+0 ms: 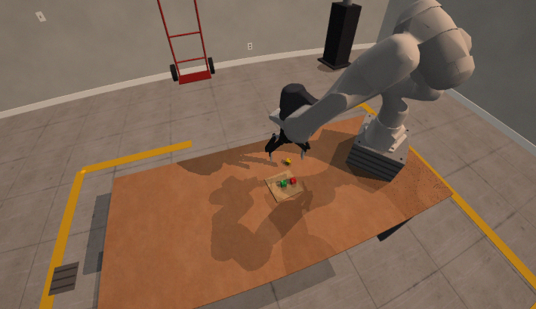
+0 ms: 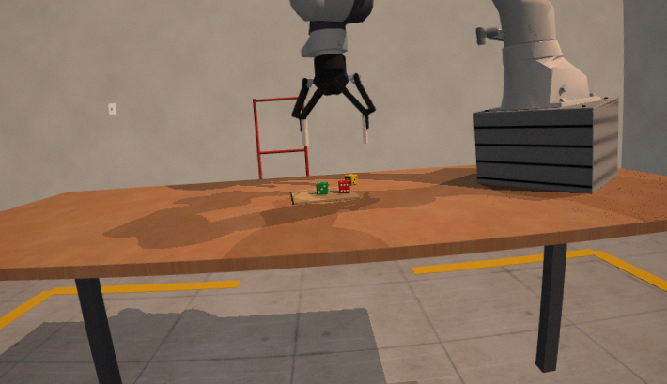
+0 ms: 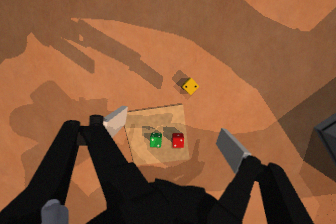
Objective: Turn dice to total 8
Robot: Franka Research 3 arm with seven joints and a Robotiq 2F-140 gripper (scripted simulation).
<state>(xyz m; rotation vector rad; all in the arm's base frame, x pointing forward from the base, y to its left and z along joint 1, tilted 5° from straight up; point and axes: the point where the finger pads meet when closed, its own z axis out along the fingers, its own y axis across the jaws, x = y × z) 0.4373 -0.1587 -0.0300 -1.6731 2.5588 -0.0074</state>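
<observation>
My gripper is now 110 mm above the yellow die, 40 mm to the left of it and 40 mm past it. Round my hand: green die: 100 mm below, 60 mm to the left, 50 mm ahead; then red die: 100 mm below, 70 mm to the left; then tan mat: 120 mm below, 60 mm to the left, 50 mm ahead.
</observation>
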